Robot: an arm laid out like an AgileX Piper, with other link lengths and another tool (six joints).
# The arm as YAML. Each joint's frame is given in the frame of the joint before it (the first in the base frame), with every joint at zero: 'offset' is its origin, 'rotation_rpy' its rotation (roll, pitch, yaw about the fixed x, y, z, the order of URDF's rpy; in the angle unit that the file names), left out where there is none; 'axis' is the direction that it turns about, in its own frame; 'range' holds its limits. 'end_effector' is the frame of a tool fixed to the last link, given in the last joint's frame.
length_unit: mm
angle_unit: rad
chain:
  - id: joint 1
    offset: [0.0, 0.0, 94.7]
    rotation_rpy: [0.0, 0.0, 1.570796]
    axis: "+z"
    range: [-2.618, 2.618]
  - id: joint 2
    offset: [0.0, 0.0, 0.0]
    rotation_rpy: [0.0, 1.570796, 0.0]
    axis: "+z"
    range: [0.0, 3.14]
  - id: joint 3
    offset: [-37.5, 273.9, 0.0]
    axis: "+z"
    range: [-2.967, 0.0]
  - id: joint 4
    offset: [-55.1, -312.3, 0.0]
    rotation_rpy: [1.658, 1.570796, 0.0]
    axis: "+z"
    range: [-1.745, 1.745]
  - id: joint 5
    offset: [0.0, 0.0, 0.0]
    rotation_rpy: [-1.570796, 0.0, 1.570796]
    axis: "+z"
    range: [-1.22, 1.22]
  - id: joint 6
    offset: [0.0, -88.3, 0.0]
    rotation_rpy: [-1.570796, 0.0, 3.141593]
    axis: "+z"
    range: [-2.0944, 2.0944]
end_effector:
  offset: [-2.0, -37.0, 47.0]
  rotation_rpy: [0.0, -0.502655, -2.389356]
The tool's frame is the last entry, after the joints.
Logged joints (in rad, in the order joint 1, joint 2, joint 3, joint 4, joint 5, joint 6), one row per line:
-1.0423 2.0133 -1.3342 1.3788 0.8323 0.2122
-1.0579 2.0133 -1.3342 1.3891 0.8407 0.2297
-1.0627 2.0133 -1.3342 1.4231 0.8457 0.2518
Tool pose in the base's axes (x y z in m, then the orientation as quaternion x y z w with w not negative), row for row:
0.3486 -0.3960 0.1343 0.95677 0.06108 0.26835 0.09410
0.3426 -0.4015 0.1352 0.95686 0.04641 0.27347 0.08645
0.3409 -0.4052 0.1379 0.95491 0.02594 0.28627 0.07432
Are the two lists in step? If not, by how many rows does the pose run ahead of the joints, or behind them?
They are in step.
